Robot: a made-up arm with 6 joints.
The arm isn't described. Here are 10 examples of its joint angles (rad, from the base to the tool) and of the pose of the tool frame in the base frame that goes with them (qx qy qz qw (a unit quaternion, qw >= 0); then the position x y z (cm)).
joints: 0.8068 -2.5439 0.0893 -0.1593 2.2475 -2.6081
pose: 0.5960 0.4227 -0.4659 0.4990 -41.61 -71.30 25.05
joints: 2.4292 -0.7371 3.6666 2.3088 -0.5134 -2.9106
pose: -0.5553 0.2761 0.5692 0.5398 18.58 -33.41 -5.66
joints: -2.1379 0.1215 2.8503 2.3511 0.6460 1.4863
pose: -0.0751 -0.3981 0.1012 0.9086 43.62 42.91 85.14
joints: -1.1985 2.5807 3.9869 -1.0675 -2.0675 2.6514
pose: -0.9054 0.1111 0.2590 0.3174 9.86 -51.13 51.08
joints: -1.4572 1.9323 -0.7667 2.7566 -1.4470 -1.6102
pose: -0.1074 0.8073 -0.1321 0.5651 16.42 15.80 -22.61
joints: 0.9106 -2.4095 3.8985 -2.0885 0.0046 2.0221
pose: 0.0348 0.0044 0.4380 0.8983 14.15 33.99 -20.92
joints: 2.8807 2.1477 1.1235 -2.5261 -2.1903 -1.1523
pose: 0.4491 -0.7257 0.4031 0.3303 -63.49 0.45 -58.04
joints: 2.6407 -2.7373 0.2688 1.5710 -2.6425 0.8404
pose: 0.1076 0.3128 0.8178 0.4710 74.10 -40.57 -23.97
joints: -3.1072 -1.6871 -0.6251 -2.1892 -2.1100 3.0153
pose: -0.8791 0.3819 -0.0067 0.2851 -0.87 -11.36 71.35
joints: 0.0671 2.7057 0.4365 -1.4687 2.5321 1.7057
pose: -0.8883 0.2470 -0.3669 0.1241 -37.58 -4.52 -50.03
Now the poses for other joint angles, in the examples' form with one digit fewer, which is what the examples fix.
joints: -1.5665 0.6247 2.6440 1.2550 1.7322 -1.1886
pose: -0.922 -0.051 0.170 0.344 -6.1 18.8 114.2
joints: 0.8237 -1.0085 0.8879 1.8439 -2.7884 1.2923
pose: -0.115 0.552 0.034 0.825 -55.7 -52.4 106.8
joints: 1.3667 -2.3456 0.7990 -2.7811 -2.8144 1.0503
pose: 0.654 0.668 0.116 0.336 -37.5 -91.1 3.1
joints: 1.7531 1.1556 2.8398 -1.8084 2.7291 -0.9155
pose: -0.763 0.052 0.569 0.302 -14.0 50.6 112.2
